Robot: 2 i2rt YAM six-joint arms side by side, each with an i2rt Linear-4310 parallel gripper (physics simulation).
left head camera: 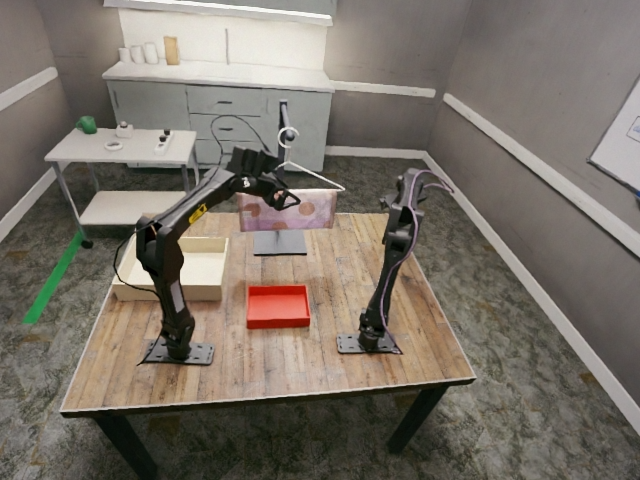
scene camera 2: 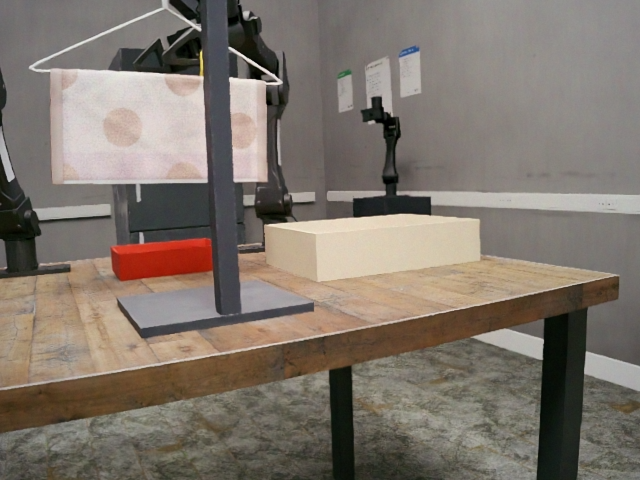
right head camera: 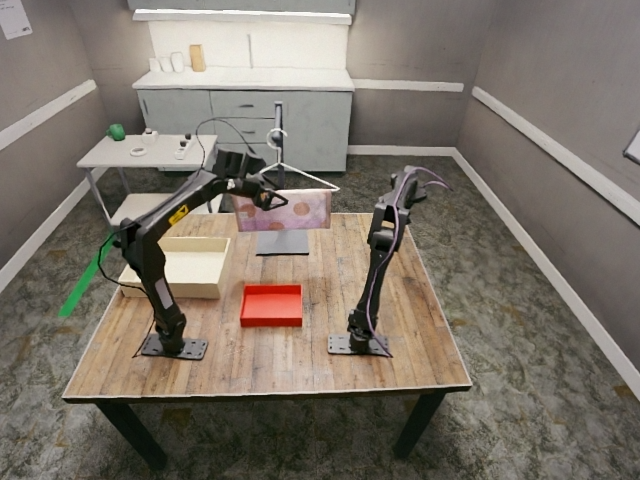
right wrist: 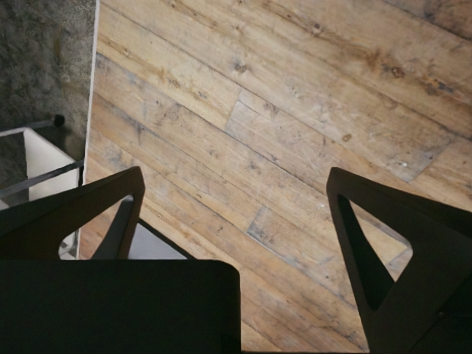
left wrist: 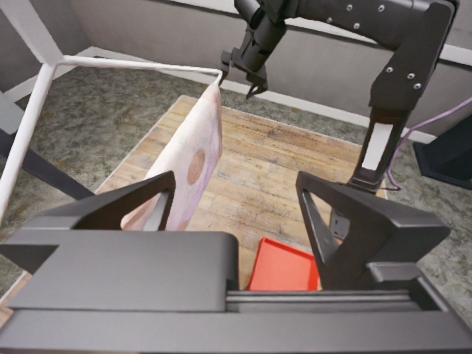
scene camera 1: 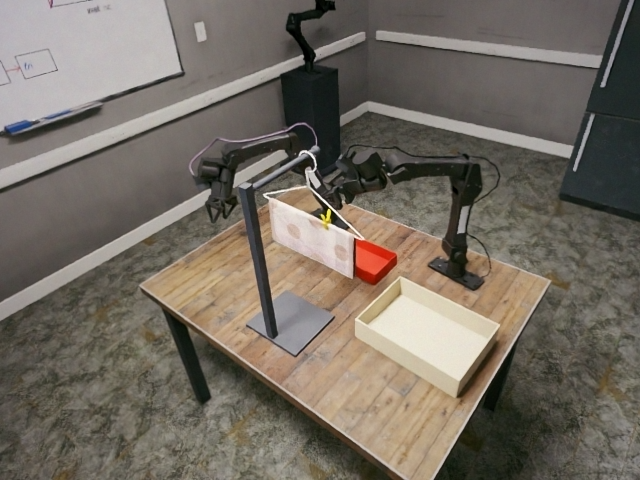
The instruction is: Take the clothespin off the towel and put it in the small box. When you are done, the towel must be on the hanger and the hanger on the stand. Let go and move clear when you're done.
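Note:
A yellow clothespin [scene camera 1: 326, 219] [scene camera 2: 201, 63] sits on the top edge of the pink-and-white dotted towel [left head camera: 310, 209] [right head camera: 301, 207] [scene camera 1: 310, 240] [scene camera 2: 123, 126] [left wrist: 196, 167]. The towel hangs on a white hanger [scene camera 1: 334, 210] [scene camera 2: 98, 37] [left wrist: 140, 65], whose hook is on the grey stand [scene camera 1: 258, 268] [scene camera 2: 222, 180]. My left gripper [left head camera: 291, 195] [right head camera: 279, 194] [left wrist: 235, 177] is open and empty beside the towel; the clothespin does not show in its wrist view. My right gripper [scene camera 1: 223, 212] [right wrist: 235, 177] is open, empty and apart from the towel. The small red box [left head camera: 278, 307] [right head camera: 271, 305] [scene camera 2: 162, 259] [left wrist: 282, 267] is empty.
A large cream box [left head camera: 201, 290] [right head camera: 201, 289] [scene camera 1: 403, 356] [scene camera 2: 398, 255] stands on the table at the left in the head views. The stand's flat base [left head camera: 279, 245] [right head camera: 282, 245] lies behind the red box. A white cart [left head camera: 124, 147] stands beyond the table.

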